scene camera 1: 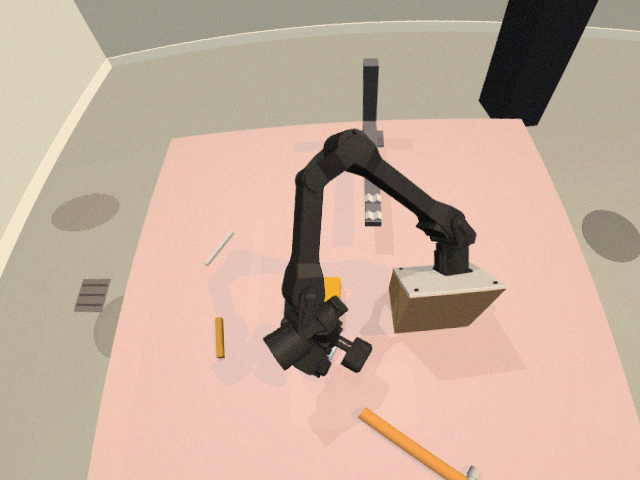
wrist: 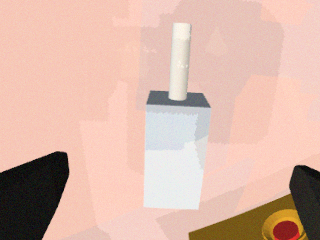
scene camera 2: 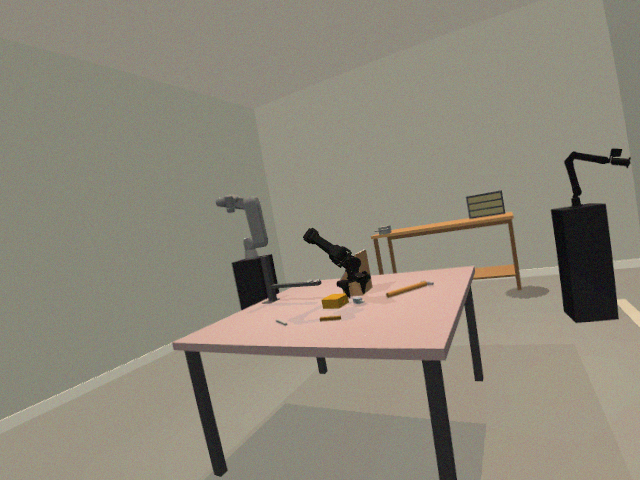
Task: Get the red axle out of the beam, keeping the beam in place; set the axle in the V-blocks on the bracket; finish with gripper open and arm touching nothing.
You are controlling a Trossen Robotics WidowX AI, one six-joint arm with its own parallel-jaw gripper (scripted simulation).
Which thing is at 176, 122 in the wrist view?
A blue-grey block.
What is my gripper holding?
Nothing.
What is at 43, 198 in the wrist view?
My gripper.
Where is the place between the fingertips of my gripper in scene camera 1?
At 327, 346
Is my gripper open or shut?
Open.
